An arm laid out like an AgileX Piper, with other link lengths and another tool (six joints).
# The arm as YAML. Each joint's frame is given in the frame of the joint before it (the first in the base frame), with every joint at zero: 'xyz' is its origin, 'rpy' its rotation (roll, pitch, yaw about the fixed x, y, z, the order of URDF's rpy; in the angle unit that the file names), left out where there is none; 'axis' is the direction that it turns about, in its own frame. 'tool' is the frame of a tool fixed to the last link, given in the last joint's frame.
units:
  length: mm
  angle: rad
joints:
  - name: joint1
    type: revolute
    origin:
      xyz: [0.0, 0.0, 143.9]
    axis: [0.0, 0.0, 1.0]
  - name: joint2
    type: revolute
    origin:
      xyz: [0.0, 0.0, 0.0]
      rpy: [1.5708, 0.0, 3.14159]
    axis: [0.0, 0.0, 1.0]
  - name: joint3
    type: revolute
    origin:
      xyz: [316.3, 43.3, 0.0]
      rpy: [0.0, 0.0, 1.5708]
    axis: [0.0, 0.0, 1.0]
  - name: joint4
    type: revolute
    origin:
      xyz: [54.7, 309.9, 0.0]
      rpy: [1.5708, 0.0, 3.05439]
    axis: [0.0, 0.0, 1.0]
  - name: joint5
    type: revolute
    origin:
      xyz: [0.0, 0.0, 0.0]
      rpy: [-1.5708, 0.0, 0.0]
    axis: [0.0, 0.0, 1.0]
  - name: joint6
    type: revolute
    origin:
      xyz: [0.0, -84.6, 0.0]
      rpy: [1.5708, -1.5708, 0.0]
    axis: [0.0, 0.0, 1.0]
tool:
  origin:
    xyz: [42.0, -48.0, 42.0]
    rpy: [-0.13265, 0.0, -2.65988]
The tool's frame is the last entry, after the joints.
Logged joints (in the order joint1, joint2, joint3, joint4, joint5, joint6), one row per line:
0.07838 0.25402 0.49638 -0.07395 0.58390 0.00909
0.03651 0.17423 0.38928 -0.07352 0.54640 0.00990
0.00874 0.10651 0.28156 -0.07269 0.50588 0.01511
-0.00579 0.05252 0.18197 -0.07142 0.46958 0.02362
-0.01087 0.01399 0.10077 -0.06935 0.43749 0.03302
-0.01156 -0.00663 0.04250 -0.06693 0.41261 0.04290
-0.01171 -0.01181 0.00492 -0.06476 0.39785 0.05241
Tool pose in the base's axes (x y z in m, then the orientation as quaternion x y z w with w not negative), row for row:
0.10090 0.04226 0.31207 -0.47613 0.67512 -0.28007 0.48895
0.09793 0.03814 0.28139 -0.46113 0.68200 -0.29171 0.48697
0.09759 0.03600 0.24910 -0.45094 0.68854 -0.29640 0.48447
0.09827 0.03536 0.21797 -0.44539 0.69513 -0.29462 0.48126
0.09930 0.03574 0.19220 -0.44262 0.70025 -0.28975 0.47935
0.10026 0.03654 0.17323 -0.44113 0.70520 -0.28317 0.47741
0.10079 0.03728 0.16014 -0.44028 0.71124 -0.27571 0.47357
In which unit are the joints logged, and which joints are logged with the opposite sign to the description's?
The joints are logged in radians. Opposite sign: joint3.
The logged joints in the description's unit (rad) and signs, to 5 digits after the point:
0.07838 0.25402 -0.49638 -0.07395 0.58390 0.00909
0.03651 0.17423 -0.38928 -0.07352 0.54640 0.00990
0.00874 0.10651 -0.28156 -0.07269 0.50588 0.01511
-0.00579 0.05252 -0.18197 -0.07142 0.46958 0.02362
-0.01087 0.01399 -0.10077 -0.06935 0.43749 0.03302
-0.01156 -0.00663 -0.04250 -0.06693 0.41261 0.04290
-0.01171 -0.01181 -0.00492 -0.06476 0.39785 0.05241

